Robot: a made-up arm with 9 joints. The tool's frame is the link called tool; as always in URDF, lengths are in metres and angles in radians. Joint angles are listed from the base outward.
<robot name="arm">
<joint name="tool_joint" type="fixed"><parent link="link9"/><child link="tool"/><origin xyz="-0.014 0.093 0.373" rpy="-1.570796 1.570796 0"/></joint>
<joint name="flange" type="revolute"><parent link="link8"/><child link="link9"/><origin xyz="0.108 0.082 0.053" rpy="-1.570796 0 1.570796"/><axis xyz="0 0 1"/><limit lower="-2.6" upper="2.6"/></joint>
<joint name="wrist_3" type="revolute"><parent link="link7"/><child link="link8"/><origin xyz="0.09 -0.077 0.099" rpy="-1.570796 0 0"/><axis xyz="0 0 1"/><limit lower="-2.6" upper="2.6"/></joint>
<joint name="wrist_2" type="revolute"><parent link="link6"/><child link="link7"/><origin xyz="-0.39 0.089 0.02" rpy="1.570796 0 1.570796"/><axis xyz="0 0 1"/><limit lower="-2.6" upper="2.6"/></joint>
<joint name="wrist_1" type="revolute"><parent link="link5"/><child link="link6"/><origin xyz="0.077 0.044 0.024" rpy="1.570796 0 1.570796"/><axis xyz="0 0 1"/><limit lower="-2.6" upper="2.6"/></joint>
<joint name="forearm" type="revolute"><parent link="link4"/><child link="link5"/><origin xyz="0.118 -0.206 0.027" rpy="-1.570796 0 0"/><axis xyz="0 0 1"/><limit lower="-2.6" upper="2.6"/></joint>
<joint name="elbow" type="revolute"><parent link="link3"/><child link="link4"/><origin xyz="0.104 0.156 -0.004" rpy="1.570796 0 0"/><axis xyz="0 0 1"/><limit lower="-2.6" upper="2.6"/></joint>
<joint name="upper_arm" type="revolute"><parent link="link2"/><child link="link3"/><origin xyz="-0.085 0.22 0.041" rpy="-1.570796 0 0"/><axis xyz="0 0 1"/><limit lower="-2.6" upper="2.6"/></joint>
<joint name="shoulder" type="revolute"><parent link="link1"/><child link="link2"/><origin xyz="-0.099 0.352 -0.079" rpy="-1.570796 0 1.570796"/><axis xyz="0 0 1"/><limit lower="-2.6" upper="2.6"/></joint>
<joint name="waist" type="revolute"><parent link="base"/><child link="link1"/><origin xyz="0 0 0.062" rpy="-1.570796 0 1.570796"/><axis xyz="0 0 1"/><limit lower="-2.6" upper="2.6"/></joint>
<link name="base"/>
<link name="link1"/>
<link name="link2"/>
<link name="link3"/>
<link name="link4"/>
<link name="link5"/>
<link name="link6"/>
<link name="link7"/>
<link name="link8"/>
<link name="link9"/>
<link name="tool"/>
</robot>
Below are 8 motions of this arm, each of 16 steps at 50 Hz.
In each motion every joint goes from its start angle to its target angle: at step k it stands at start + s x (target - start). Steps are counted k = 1, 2, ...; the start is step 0. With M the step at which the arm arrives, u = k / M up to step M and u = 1 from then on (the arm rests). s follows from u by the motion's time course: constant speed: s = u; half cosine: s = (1 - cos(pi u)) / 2; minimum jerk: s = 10 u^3 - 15 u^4 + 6 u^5.
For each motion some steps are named. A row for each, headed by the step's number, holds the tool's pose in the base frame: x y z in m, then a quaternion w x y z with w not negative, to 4 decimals.
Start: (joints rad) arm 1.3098 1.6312 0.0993 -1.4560 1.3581 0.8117 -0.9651 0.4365 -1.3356
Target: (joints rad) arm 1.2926 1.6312 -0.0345 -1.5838 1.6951 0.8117 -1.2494 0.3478 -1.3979
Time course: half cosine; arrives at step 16
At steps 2, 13, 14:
2: -0.3719 -0.4418 -0.2354 0.6315 0.4541 -0.6218 -0.0917
13: -0.3560 -0.3312 -0.3405 0.5231 0.4646 -0.7077 -0.0983
14: -0.3540 -0.3246 -0.3455 0.5172 0.4642 -0.7122 -0.0988

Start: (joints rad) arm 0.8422 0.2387 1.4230 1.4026 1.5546 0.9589 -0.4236 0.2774 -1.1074
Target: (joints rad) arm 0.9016 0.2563 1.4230 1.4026 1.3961 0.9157 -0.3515 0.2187 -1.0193
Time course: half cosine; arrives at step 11
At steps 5, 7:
5: 0.3361 0.3154 -0.4292 0.1002 -0.9828 0.1469 -0.0492
7: 0.3476 0.3021 -0.4397 0.0719 -0.9821 0.1641 -0.0585

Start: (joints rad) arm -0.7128 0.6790 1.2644 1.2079 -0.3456 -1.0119 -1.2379 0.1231 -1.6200
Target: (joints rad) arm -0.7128 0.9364 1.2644 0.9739 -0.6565 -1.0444 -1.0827 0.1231 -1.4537
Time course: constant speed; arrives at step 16
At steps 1, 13, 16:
1: 0.5545 -0.0762 -0.0632 0.1435 -0.1328 0.8977 -0.3949
13: 0.4695 -0.0667 -0.0588 0.0778 -0.2234 0.8809 -0.4099
16: 0.4455 -0.0674 -0.0600 0.0550 -0.2408 0.8757 -0.4149

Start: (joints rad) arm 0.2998 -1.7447 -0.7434 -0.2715 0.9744 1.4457 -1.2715 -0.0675 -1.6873
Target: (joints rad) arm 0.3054 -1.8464 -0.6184 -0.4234 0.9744 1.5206 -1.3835 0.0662 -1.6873
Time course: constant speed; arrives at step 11
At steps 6, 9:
6: -0.0403 0.0842 0.2176 0.9193 -0.2182 0.1507 -0.2908
9: -0.0073 0.1147 0.1979 0.9109 -0.2490 0.1635 -0.2856

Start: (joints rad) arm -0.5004 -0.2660 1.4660 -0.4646 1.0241 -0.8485 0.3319 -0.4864 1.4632
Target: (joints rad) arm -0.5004 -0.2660 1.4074 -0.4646 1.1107 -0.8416 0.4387 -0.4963 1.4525
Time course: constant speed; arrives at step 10
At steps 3, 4, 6, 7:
3: 0.2279 0.4441 -0.0821 0.6195 0.6666 -0.4029 -0.0976
4: 0.2280 0.4451 -0.0838 0.6182 0.6672 -0.4045 -0.0945
6: 0.2282 0.4470 -0.0870 0.6157 0.6685 -0.4077 -0.0884
7: 0.2283 0.4480 -0.0886 0.6144 0.6692 -0.4093 -0.0854

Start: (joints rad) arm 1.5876 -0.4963 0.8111 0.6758 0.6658 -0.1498 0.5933 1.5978 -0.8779
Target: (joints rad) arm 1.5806 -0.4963 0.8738 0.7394 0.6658 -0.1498 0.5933 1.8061 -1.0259
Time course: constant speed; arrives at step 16
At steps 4, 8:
4: 0.3000 -0.4070 -0.0647 0.6731 0.1810 -0.3688 -0.6150
8: 0.3151 -0.3979 -0.0710 0.6512 0.1970 -0.3929 -0.6187

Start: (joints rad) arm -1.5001 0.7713 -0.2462 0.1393 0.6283 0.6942 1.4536 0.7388 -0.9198
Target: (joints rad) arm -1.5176 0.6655 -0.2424 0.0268 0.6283 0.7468 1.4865 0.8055 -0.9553
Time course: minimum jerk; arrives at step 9
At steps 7, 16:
7: 0.1848 0.4363 -0.2740 0.0575 0.7802 0.6016 -0.1613
16: 0.1821 0.4373 -0.2720 0.0556 0.7730 0.6106 -0.1629

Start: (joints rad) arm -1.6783 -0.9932 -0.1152 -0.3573 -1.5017 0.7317 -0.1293 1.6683 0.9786
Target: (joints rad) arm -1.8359 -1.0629 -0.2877 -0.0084 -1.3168 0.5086 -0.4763 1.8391 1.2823
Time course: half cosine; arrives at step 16
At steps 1, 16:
1: 0.1496 0.5033 0.0685 0.8023 -0.3224 0.2148 -0.4542
16: 0.1235 0.5647 0.1514 0.7899 -0.1873 0.3291 -0.4824

